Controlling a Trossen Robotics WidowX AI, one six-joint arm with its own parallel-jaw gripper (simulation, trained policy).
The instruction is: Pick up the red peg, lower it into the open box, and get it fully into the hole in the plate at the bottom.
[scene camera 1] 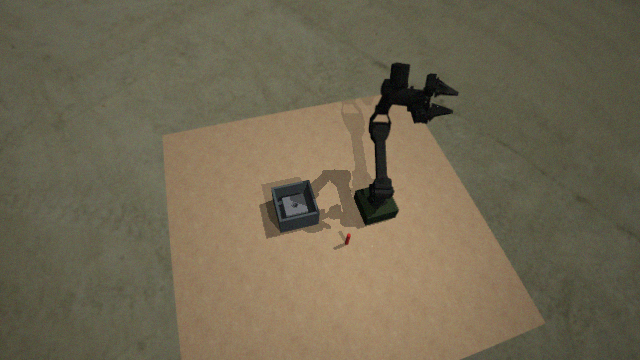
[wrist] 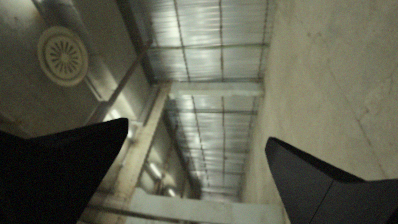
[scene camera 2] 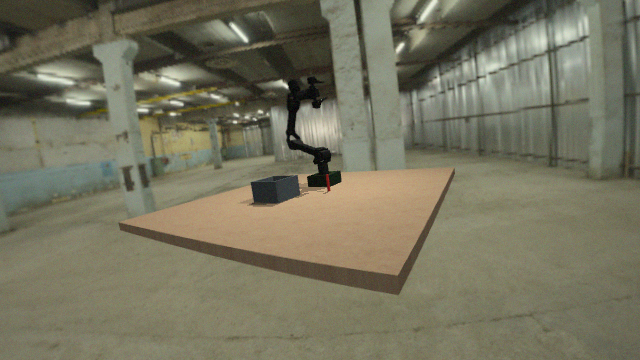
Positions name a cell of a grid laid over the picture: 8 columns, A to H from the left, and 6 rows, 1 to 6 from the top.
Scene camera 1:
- my gripper: F2
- dark blue box: D4
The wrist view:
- my gripper: D4
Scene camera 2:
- dark blue box: D4
